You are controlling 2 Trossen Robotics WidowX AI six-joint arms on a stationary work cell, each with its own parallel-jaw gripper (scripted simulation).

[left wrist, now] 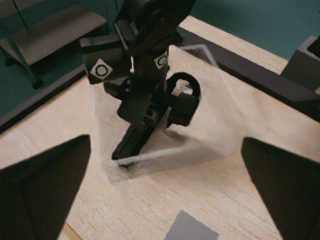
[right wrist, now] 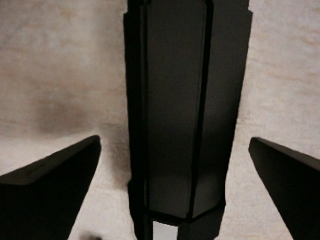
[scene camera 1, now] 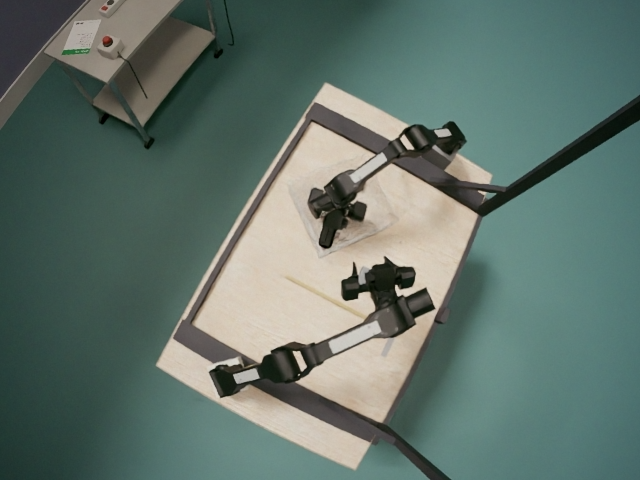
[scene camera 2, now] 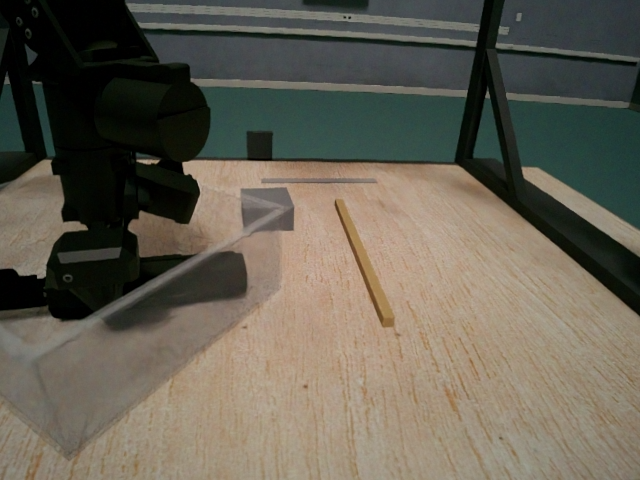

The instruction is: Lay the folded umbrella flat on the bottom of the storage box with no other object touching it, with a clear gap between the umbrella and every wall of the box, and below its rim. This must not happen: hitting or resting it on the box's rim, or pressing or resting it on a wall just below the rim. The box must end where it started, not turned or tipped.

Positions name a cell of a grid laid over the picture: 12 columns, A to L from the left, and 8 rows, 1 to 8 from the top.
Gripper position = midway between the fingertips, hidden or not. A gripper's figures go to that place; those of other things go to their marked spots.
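Scene:
The left gripper (left wrist: G5) is 11 cm from the lens, while the right gripper (left wrist: F4) stands 47 cm from the lens.

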